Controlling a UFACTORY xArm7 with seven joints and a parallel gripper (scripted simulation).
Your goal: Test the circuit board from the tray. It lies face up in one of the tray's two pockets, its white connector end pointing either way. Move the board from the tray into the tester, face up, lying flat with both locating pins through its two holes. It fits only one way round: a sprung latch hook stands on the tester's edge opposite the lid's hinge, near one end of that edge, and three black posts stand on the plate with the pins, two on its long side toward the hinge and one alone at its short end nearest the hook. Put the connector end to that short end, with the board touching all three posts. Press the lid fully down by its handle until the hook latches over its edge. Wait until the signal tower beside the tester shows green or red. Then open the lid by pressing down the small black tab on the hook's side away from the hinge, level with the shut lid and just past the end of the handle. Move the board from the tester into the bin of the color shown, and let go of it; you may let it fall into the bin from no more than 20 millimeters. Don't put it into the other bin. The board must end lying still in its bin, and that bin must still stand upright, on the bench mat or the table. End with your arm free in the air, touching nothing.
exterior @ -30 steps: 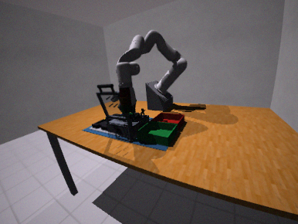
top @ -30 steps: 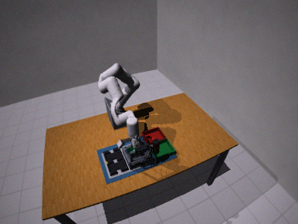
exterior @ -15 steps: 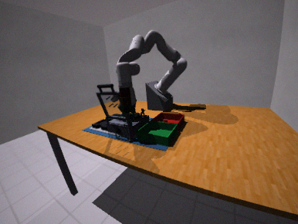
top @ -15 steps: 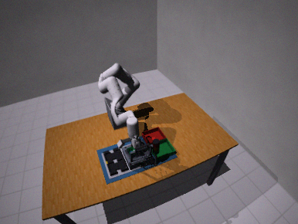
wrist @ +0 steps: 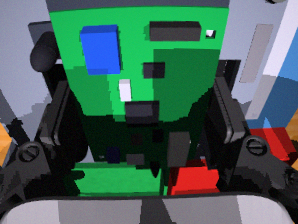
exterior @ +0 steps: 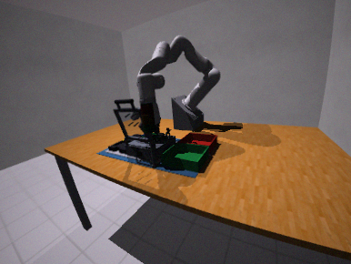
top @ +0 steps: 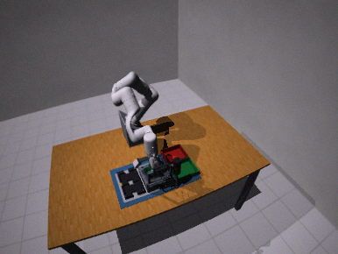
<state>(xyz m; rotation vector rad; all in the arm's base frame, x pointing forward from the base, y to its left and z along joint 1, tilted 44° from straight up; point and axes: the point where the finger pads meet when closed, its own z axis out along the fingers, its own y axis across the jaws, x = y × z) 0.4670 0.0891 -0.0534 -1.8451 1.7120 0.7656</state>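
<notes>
The green circuit board lies right at my hand. The rest, counted from my hand: grey tester plate (1 cm to the left, 1 cm below, 1 cm ahead); then tester lid (12 cm ahead, 10 cm above, 1 cm to the left); then green bin (20 cm to the left, 7 cm below, 4 cm ahead).
</notes>
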